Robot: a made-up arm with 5 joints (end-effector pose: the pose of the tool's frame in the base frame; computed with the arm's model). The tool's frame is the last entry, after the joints. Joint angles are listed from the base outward.
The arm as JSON. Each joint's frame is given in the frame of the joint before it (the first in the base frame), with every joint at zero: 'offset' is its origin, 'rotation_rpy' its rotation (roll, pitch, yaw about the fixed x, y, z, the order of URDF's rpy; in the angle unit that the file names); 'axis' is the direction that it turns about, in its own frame. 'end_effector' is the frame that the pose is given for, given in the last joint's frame.
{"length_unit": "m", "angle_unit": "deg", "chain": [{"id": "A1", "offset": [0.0, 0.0, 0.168], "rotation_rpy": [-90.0, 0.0, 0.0], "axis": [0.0, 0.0, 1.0]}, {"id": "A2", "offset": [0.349, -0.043, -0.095], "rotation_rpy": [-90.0, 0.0, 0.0], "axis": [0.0, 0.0, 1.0]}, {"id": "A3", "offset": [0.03, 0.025, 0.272], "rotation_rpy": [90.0, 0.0, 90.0], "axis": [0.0, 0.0, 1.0]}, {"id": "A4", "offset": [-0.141, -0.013, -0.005], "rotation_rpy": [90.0, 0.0, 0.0], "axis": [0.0, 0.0, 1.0]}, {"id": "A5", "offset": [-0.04, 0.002, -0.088], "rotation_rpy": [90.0, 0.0, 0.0], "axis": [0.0, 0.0, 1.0]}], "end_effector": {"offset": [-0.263, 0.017, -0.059], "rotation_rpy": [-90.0, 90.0, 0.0]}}
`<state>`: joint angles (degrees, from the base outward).
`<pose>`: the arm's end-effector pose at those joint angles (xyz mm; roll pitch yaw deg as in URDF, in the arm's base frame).
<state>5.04 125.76 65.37 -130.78 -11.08</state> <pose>150.7 -229.8 -167.6 -36.93 44.16 84.83</pose>
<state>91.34 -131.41 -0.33 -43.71 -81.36</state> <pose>-46.6 -90.2 -15.4 172.45 2.30 89.83</pose>
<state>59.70 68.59 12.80 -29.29 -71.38</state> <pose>256.6 -167.5 -287.6 23.53 -3.09 -99.05</pose>
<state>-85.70 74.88 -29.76 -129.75 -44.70</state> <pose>130.2 -241.6 545.8 14.93 51.28 134.88</pose>
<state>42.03 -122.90 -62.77 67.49 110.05</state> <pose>8.4 98.3 -570.4 -140.33 13.49 174.58</pose>
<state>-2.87 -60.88 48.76 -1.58 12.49</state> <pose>86.4 158.4 198.0 33.78 -0.25 59.82</pose>
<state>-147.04 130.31 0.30 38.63 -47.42</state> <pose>-471.0 -255.7 589.1 -165.30 1.07 -88.69</pose>
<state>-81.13 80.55 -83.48 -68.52 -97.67</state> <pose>364.1 -103.4 636.4 105.49 -5.68 -157.64</pose>
